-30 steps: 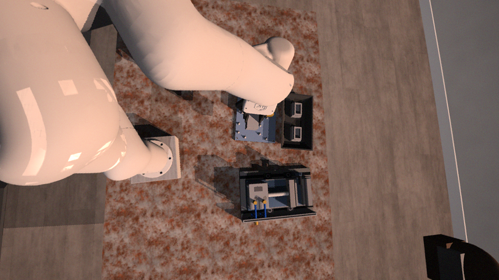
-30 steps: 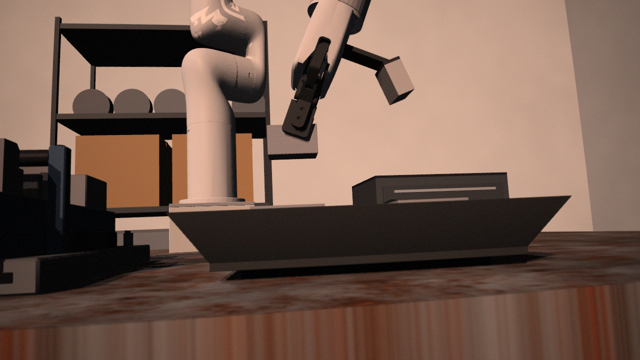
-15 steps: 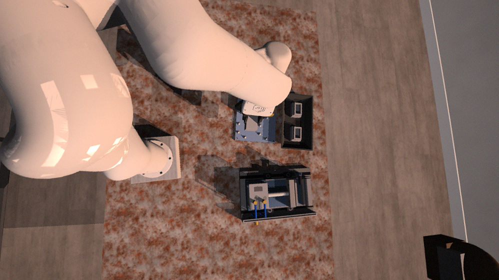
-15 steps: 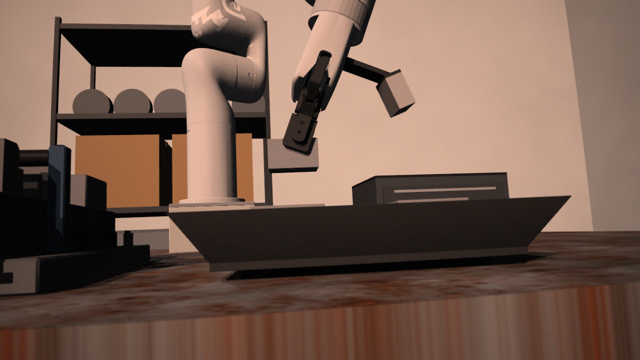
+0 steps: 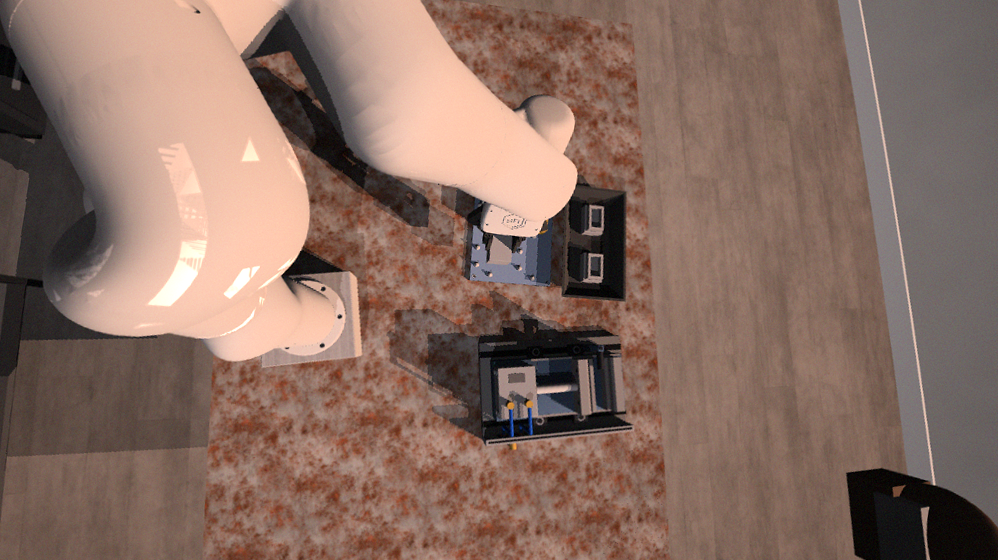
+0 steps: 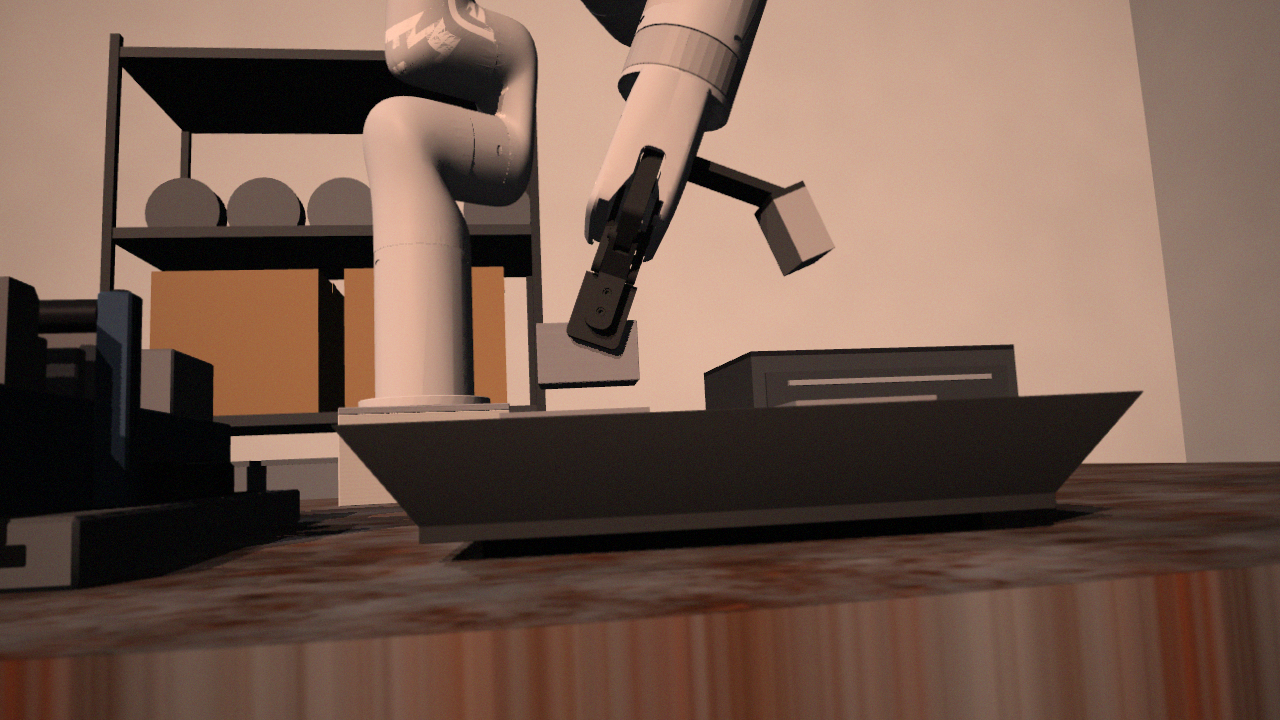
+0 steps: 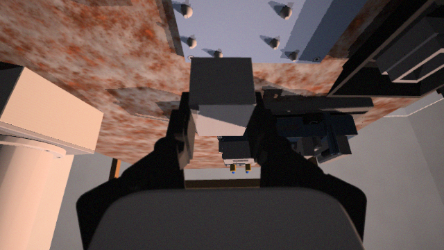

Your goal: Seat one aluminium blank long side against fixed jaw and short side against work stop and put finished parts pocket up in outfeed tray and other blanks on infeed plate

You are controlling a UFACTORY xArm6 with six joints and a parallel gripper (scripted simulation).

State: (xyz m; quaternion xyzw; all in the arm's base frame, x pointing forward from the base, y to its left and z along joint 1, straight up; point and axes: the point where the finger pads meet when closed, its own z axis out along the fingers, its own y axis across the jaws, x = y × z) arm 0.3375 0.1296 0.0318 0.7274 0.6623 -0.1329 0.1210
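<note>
Right now my hand is 9 cm short of the brass blank, 9 cm above it and 7 cm to the right of it. Round my hand: vise piston rod (27 cm to the right, 10 cm ahead, 4 cm below); then vise body (27 cm to the right, 12 cm ahead, 8 cm below).
</note>
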